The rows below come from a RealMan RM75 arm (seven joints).
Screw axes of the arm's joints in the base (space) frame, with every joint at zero. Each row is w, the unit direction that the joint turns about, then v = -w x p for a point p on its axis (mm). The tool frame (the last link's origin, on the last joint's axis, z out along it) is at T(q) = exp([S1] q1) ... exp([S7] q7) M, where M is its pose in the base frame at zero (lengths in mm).
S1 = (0, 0, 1, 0, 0, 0)
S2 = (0, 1, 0, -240.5, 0, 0)
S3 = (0, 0, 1, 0, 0, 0)
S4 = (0, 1, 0, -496.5, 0, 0)
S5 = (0, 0, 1, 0, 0, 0)
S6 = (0, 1, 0, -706.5, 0, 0)
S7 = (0, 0, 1, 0, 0, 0)
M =
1 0 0 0
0 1 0 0
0 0 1 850.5
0 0 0 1
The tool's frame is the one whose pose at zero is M.
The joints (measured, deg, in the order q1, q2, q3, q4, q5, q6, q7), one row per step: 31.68, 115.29, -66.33, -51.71, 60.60, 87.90, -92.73; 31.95, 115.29, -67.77, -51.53, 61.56, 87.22, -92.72; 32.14, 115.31, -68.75, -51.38, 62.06, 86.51, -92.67; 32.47, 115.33, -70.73, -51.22, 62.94, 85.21, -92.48; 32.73, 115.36, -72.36, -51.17, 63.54, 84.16, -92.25; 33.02, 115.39, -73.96, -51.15, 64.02, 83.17, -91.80; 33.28, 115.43, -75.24, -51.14, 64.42, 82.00, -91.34; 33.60, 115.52, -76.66, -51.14, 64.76, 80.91, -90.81; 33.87, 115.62, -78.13, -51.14, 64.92, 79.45, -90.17; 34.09, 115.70, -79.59, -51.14, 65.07, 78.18, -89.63
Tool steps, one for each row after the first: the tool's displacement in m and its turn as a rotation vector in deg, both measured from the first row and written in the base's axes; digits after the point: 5 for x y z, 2 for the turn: -0.00370, 0.00056, -0.00385, -0.34, 0.14, 0.68; -0.00572, 0.00133, -0.00666, -0.40, 0.05, 1.05; -0.00952, 0.00242, -0.01198, -0.58, -0.24, 1.78; -0.01254, 0.00311, -0.01634, -0.75, -0.58, 2.36; -0.01552, 0.00370, -0.02061, -0.98, -1.00, 2.78; -0.01804, 0.00510, -0.02408, -0.79, -1.35, 3.01; -0.02105, 0.00601, -0.02826, -0.82, -1.76, 3.32; -0.02327, 0.00737, -0.03260, -0.55, -2.39, 3.50; -0.02513, 0.00806, -0.03681, -0.43, -3.02, 3.75
